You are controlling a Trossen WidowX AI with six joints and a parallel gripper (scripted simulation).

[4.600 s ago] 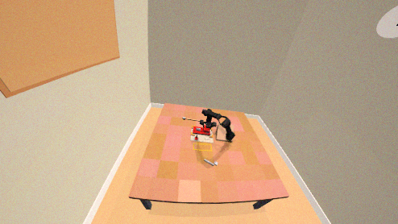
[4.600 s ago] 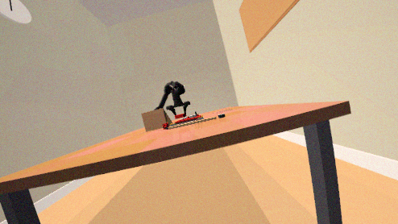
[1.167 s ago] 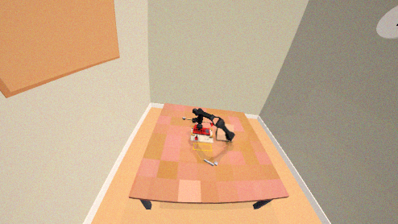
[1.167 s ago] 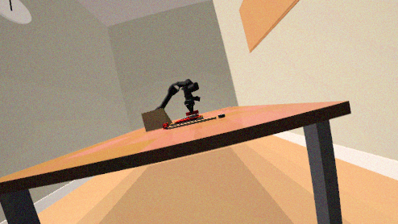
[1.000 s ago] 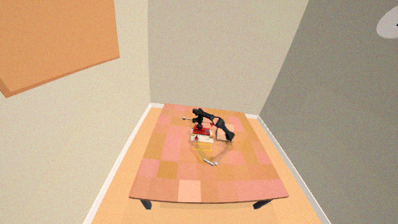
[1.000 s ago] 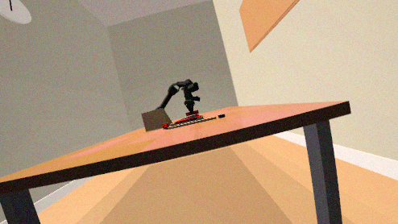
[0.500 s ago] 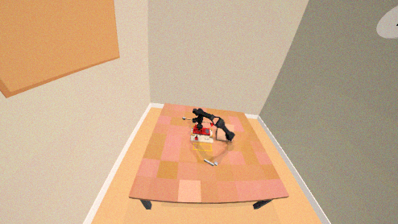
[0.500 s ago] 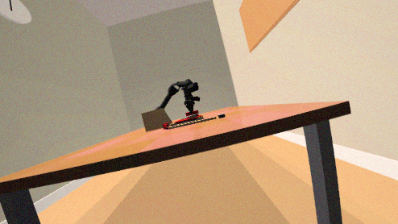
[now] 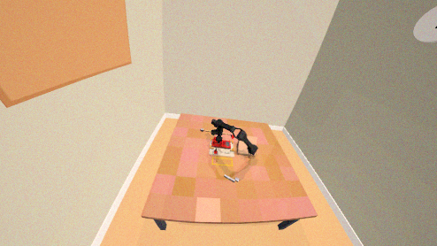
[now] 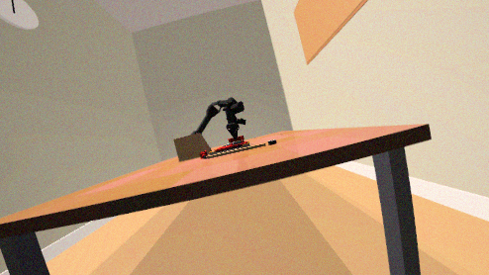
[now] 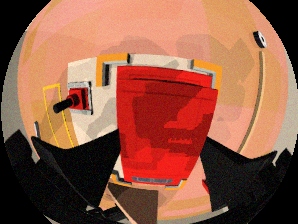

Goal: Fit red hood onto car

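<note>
Now: the engine 30 mm below my gripper tip. Also, from my gripper tip: pale jig: 40 mm to the left, 40 mm below, 40 mm behind; then red hood: 10 mm above; then grey bolt-like part: 420 mm to the left, 50 mm below, 40 mm behind.
</note>
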